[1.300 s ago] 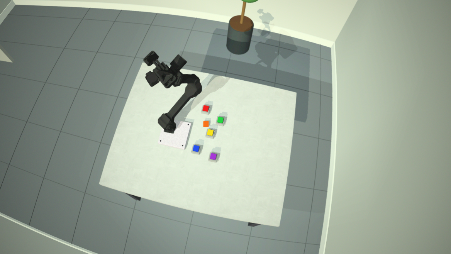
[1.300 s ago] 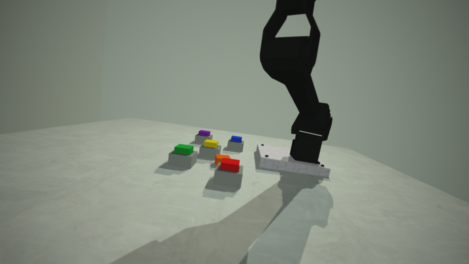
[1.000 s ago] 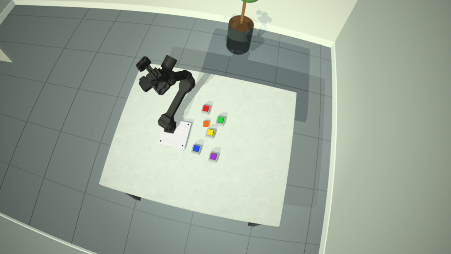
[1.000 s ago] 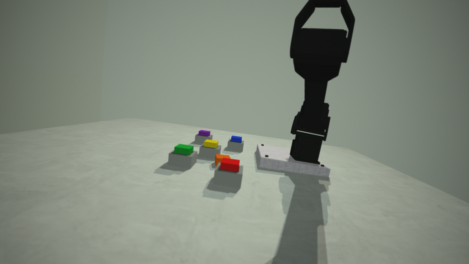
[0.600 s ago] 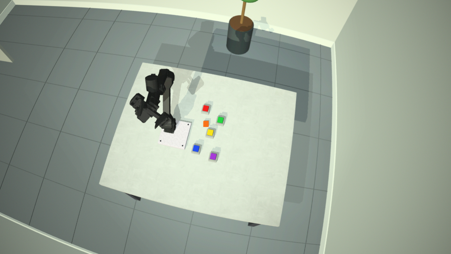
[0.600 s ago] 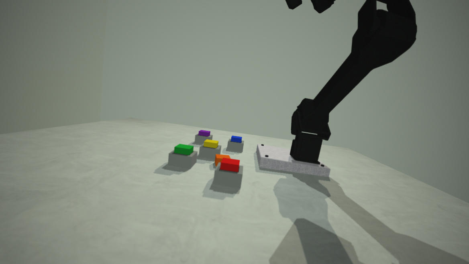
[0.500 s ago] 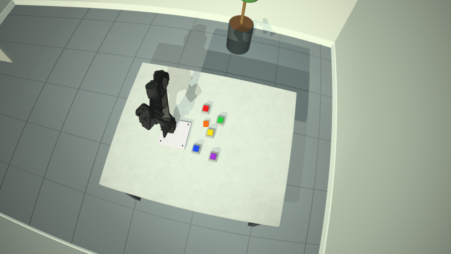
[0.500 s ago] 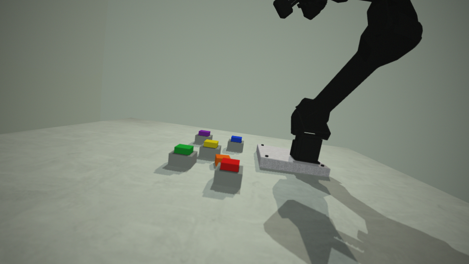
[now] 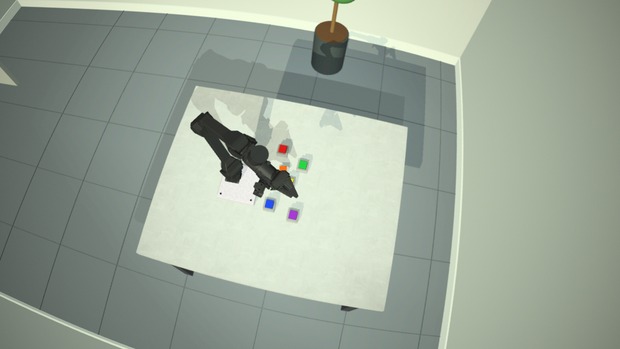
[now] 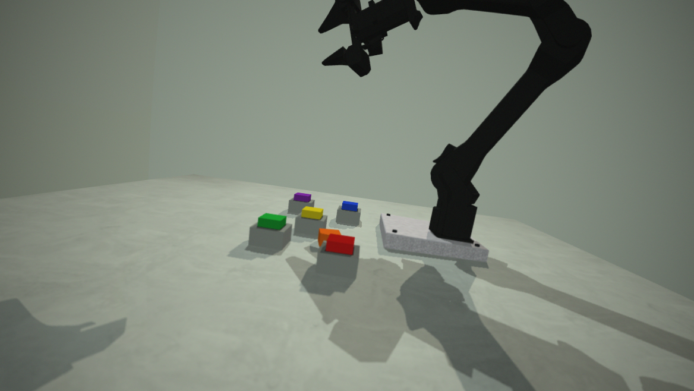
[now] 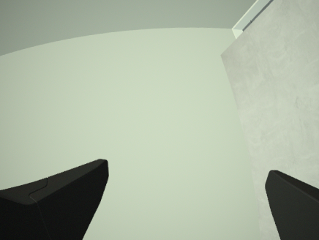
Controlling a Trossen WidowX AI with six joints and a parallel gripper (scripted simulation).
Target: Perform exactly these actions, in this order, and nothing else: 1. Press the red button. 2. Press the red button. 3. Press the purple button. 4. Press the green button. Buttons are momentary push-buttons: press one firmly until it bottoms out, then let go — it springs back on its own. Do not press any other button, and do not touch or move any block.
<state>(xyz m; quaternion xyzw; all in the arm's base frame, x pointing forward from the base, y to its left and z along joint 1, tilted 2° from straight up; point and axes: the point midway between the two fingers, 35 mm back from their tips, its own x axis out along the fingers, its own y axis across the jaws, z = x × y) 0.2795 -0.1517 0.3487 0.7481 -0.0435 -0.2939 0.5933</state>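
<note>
Now: gripper tip 340 mm to the right of the red button, 330 mm above it and 110 mm past it. Round my gripper tip: purple button 330 mm below, 40 mm to the left, 10 mm behind; then blue button 330 mm below, 110 mm behind, 70 mm to the left; then yellow button 330 mm below, 180 mm to the left, 50 mm behind.
</note>
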